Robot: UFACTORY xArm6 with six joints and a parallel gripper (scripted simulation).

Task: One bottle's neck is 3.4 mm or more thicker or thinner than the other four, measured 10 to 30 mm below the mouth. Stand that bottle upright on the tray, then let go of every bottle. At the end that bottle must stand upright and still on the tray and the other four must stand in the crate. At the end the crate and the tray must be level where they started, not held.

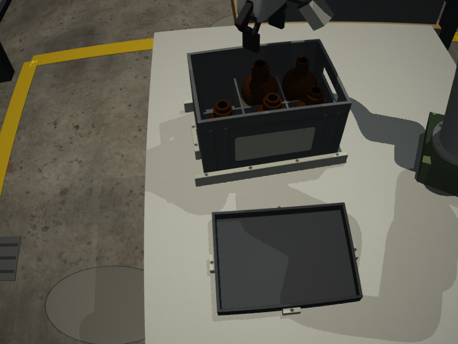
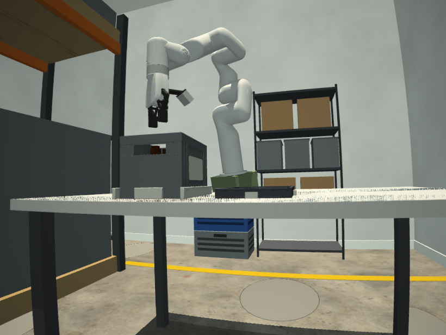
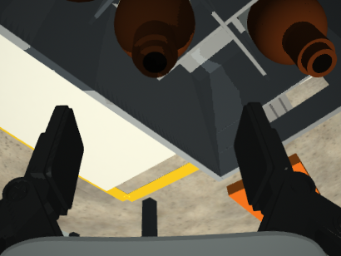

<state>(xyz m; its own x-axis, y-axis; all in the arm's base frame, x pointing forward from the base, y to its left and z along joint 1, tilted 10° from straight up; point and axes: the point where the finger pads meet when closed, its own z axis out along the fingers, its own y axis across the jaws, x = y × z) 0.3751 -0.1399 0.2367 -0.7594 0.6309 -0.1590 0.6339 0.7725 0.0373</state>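
My gripper is now 4 cm to the right of the dark crate and 16 cm above it. The rest, counted from my hand: glass bottle (8 cm behind, 1 cm to the right, 16 cm below); dark tray (33 cm to the left, 23 cm below).
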